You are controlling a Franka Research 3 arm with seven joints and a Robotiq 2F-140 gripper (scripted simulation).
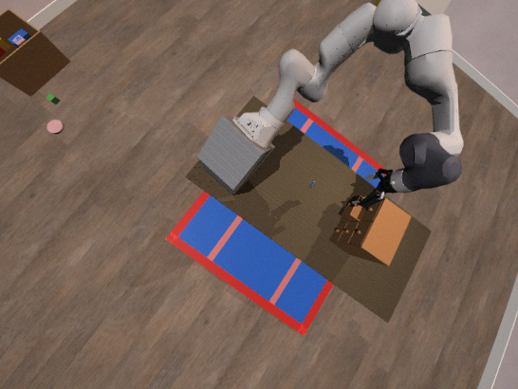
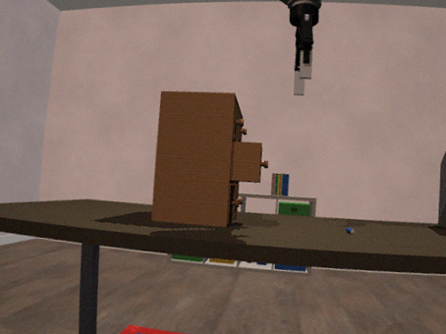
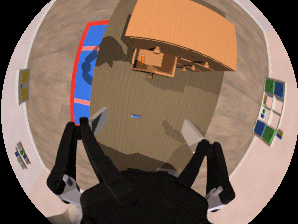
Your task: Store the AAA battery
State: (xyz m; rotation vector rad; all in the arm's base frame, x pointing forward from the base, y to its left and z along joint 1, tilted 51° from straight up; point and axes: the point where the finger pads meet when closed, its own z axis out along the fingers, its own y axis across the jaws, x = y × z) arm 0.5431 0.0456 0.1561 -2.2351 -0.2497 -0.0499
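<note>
My hand is 350 mm above the blue AAA battery, 130 mm past it and 10 mm to the right of it. The rest, counted from my hand: small orange object (240 mm below, 130 mm ahead, 60 mm to the left); small green thing (240 mm below, 240 mm ahead, 110 mm to the right).
</note>
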